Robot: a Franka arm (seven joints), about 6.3 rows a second.
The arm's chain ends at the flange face. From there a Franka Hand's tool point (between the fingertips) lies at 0.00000 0.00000 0.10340 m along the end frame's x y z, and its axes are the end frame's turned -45 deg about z.
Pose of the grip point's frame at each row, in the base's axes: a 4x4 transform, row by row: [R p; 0 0 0 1], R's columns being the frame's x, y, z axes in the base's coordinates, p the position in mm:
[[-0.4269 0.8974 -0.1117 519.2], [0.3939 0.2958 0.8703 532.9], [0.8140 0.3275 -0.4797 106.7], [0 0 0 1]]
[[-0.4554 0.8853 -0.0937 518.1], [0.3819 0.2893 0.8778 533.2], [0.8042 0.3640 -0.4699 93.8], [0 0 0 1]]
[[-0.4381 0.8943 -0.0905 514.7], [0.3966 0.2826 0.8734 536.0], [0.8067 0.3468 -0.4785 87.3], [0 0 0 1]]
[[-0.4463 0.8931 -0.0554 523.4], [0.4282 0.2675 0.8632 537.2], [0.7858 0.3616 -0.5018 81.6], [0 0 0 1]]
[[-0.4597 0.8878 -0.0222 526.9], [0.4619 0.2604 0.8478 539.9], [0.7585 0.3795 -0.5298 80.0], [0 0 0 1]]
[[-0.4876 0.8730 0.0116 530.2], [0.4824 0.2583 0.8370 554.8], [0.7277 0.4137 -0.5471 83.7], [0 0 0 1]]
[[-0.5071 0.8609 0.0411 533.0], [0.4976 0.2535 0.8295 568.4], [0.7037 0.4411 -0.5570 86.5], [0 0 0 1]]
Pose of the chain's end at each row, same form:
[[0.3327 0.9364 -0.1117 530.7], [0.4877 -0.0694 0.8703 442.9], [0.8072 -0.3440 -0.4797 156.3], [0 0 0 1]]
[[0.3040 0.9480 -0.0937 527.8], [0.4746 -0.0655 0.8778 442.4], [0.8260 -0.3113 -0.4699 142.4], [0 0 0 1]]
[[0.3226 0.9421 -0.0905 524.1], [0.4803 -0.0806 0.8734 445.7], [0.8156 -0.3252 -0.4785 136.8], [0 0 0 1]]
[[0.3159 0.9471 -0.0554 529.1], [0.4919 -0.1136 0.8632 447.9], [0.8113 -0.3000 -0.5018 133.5], [0 0 0 1]]
[[0.3027 0.9528 -0.0222 529.2], [0.5107 -0.1425 0.8478 452.2], [0.8047 -0.2680 -0.5298 134.8], [0 0 0 1]]
[[0.2725 0.9621 0.0116 529.0], [0.5238 -0.1585 0.8370 468.3], [0.8071 -0.2220 -0.5471 140.3], [0 0 0 1]]
[[0.2502 0.9673 0.0411 528.8], [0.5311 -0.1726 0.8295 482.6], [0.8095 -0.1857 -0.5570 144.1], [0 0 0 1]]

